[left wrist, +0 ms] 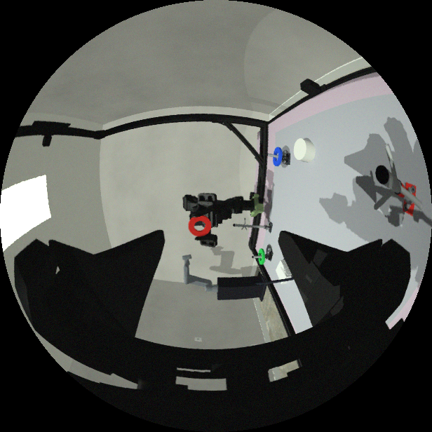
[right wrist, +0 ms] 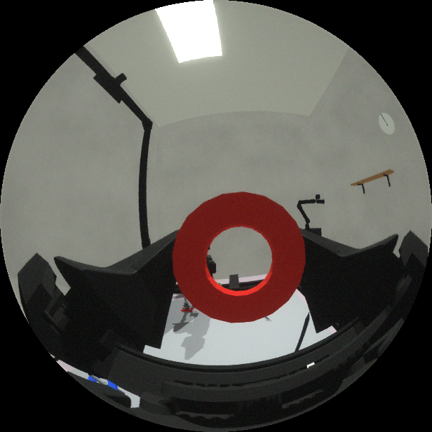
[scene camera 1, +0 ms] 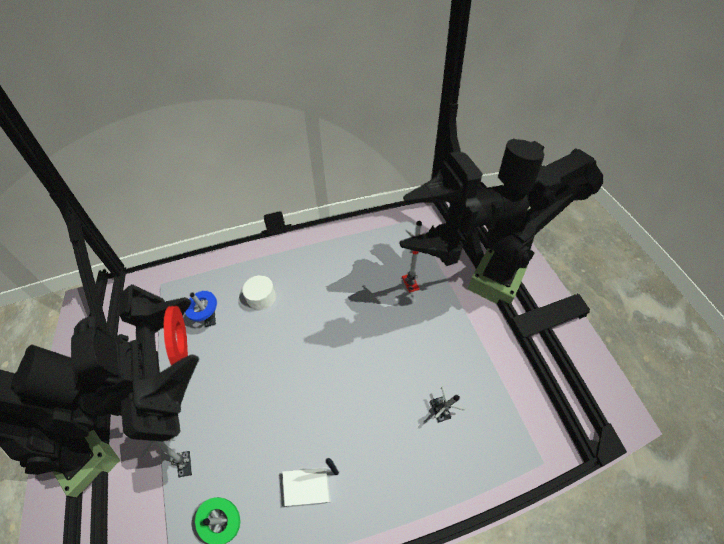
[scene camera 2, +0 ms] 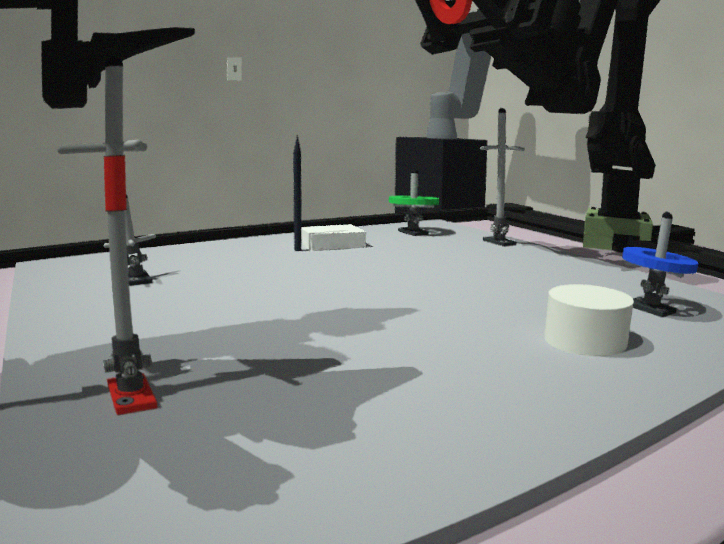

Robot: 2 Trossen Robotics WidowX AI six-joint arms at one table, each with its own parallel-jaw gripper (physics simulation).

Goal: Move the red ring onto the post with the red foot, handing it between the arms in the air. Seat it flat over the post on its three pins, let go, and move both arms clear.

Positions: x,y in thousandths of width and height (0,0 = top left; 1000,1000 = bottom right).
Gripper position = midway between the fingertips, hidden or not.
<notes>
In view: the left gripper (scene camera 1: 556,411), the right gripper (scene camera 1: 265,600) and a red ring (scene camera 1: 241,598).
The red ring also shows in the right wrist view (right wrist: 550,485). The left gripper shows as well in the left wrist view (left wrist: 517,550). The right gripper is seen too in the left wrist view (left wrist: 450,529) and in the right wrist view (right wrist: 541,541).
</notes>
